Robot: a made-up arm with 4 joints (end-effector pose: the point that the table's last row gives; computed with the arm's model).
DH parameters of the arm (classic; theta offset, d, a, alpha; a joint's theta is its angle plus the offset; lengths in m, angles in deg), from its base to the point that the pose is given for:
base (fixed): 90 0.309 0.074 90
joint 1: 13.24 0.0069 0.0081 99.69
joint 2: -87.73 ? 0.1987 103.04
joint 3: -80.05 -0.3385 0.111 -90
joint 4: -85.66 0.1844 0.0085 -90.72
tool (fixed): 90.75 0.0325 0 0
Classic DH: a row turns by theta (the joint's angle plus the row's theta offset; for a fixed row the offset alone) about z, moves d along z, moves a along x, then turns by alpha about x.
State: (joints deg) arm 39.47 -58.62 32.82 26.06
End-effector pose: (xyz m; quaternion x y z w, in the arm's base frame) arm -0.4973 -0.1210 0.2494 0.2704 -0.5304 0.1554 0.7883
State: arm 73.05 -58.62 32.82 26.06
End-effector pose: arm -0.4973 -0.0555 0.1515 0.4866 -0.5526 -0.0044 0.6766
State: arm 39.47 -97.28 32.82 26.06
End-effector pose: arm -0.2787 -0.2639 0.0001 0.3636 -0.6603 0.3431 0.5604
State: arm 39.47 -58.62 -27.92 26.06
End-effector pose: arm -0.4463 -0.2141 0.4600 0.0318 -0.1826 0.4550 0.8710
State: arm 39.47 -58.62 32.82 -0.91
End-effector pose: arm -0.4845 -0.1278 0.2435 0.4457 -0.4827 0.2763 0.7015
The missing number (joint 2, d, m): -0.1301
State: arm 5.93 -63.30 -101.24 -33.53
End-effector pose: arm -0.2819 0.0972 0.6219 -0.1244 0.6543 0.2661 0.6969
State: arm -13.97 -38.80 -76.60 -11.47
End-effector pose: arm -0.2746 0.2984 0.6342 -0.1976 0.5752 0.1875 0.7713
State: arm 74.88 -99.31 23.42 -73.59
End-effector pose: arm -0.2231 -0.0364 -0.1280 -0.6479 0.3381 -0.6781 0.0787
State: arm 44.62 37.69 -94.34 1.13
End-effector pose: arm 0.2268 0.0734 0.7086 0.3816 0.7804 0.0934 0.4865
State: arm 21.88 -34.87 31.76 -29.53
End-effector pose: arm -0.5028 0.0293 0.4321 0.4719 -0.3166 0.2800 0.7737
